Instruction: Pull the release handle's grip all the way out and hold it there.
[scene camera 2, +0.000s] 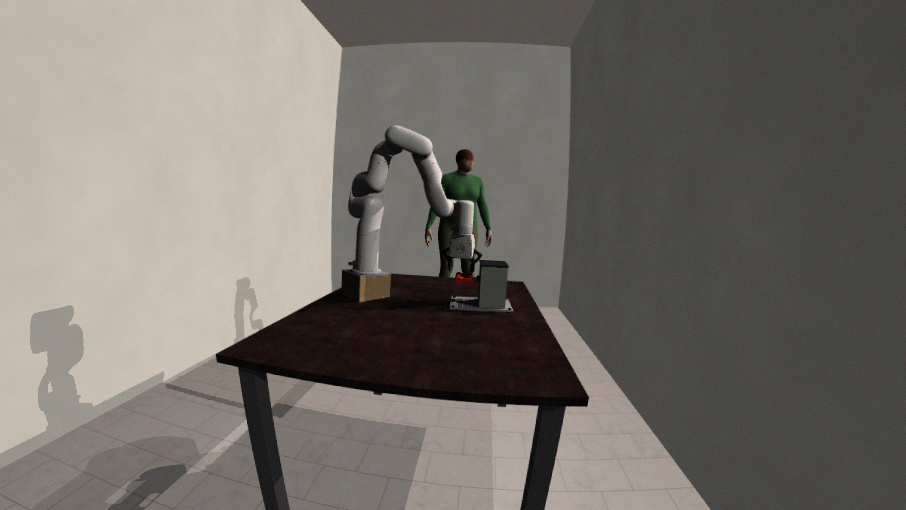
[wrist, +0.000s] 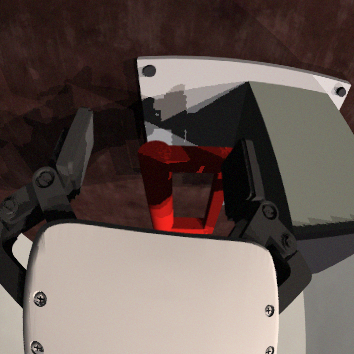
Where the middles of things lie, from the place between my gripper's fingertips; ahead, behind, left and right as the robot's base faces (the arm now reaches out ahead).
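My hand's 11 cm above the pale base plate (wrist: 192, 100), and it's 10 cm short of the plate and 6 cm to the left of it.
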